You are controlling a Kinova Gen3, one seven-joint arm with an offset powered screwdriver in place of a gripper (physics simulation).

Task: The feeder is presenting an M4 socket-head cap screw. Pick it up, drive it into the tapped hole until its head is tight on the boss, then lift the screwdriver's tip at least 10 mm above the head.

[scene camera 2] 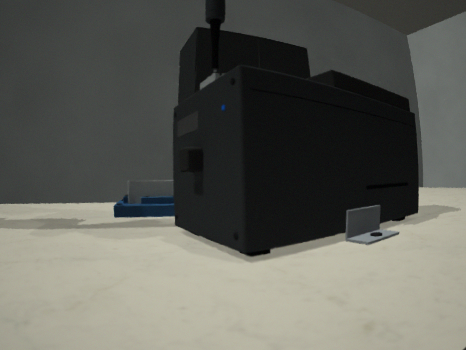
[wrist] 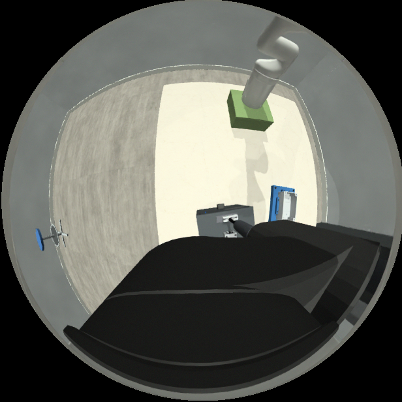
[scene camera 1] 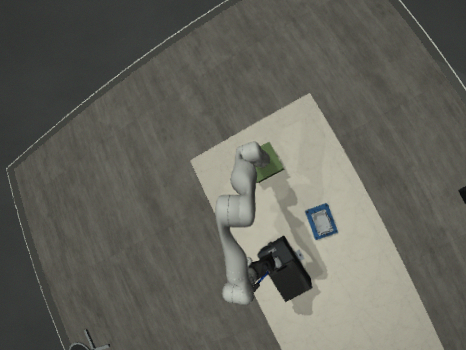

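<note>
The black screw feeder stands on the pale table. My screwdriver points down, its tip at the light presenting block on top of the feeder. In scene camera 2 the tip appears to meet the block; a small gap cannot be ruled out. The screw cannot be made out at the tip, so whether the bit holds it cannot be told. A grey housing sits in a blue fixture. Its boss and tapped hole cannot be made out.
A green block lies under the arm's base end. A small grey angle bracket with a dark hole stands beside the feeder. A raised black housing rises behind the screwdriver's tip. A blue-topped stand is off the table.
</note>
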